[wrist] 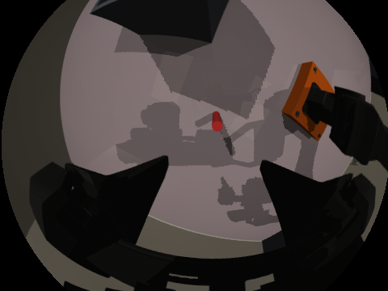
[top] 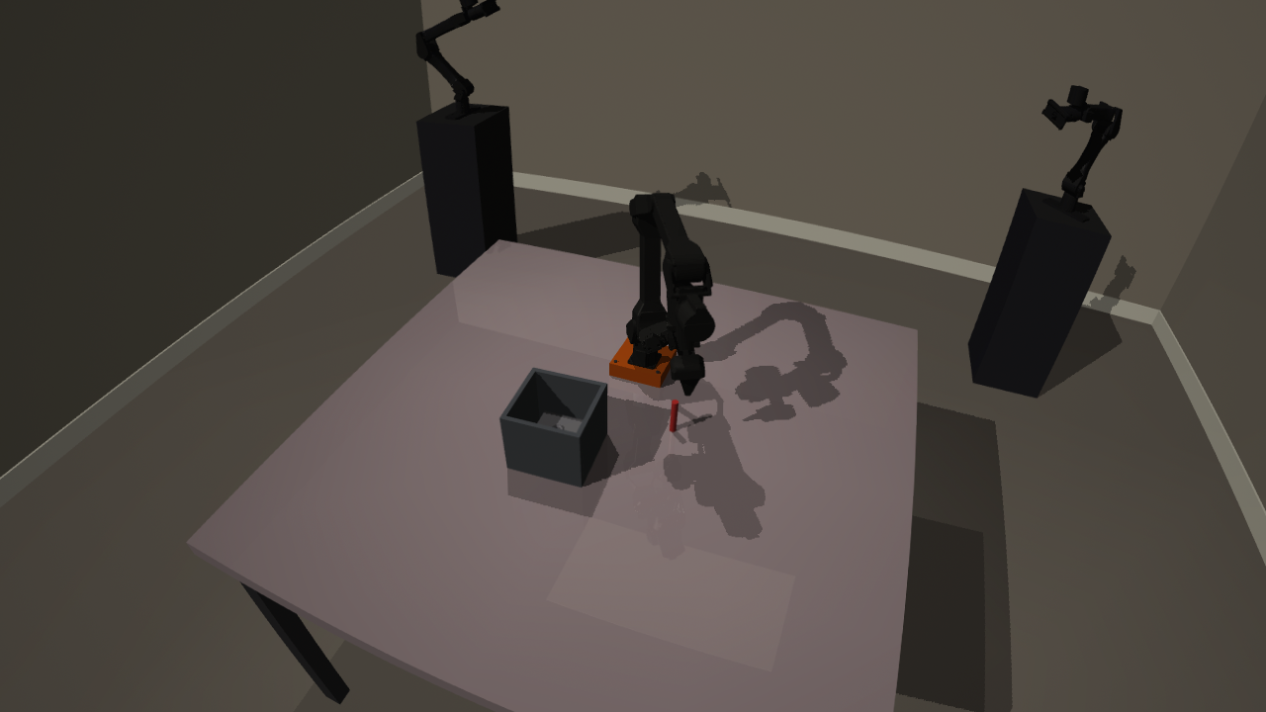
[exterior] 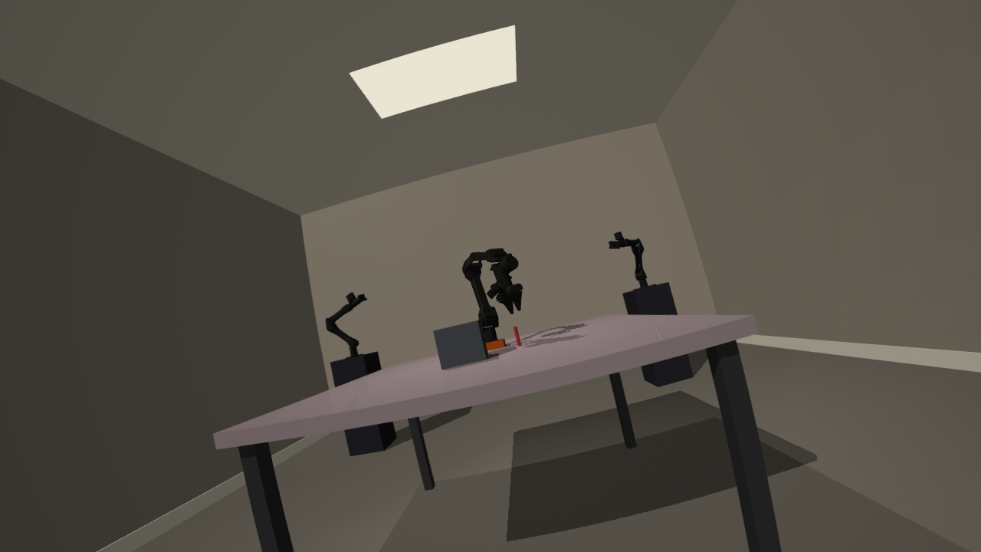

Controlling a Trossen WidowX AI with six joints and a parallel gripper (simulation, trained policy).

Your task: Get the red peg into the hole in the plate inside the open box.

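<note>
Right now the red peg is 100 mm below my gripper tip, 20 mm to the right of it and 10 mm ahead of it. From my gripper tip the other things lie so: grey plate (220 mm to the right, 150 mm ahead, 90 mm below).
</note>
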